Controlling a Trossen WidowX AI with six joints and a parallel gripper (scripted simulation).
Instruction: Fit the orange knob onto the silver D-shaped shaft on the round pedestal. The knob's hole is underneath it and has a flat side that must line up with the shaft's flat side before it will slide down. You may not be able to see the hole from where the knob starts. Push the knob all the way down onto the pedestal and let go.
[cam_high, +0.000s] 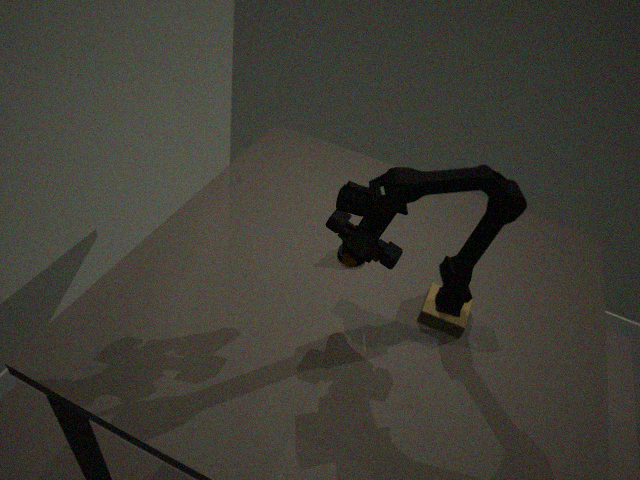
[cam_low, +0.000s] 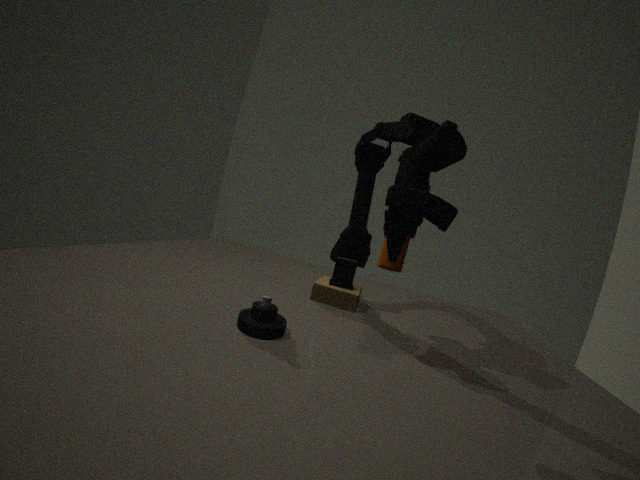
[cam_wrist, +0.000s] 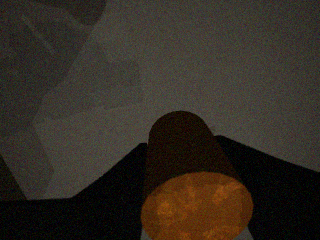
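My gripper tip is now 10 mm short of the round black pedestal, 190 mm to the left of it and 130 mm above it. Also, from my gripper tip: orange knob 10 mm behind, 30 mm above.
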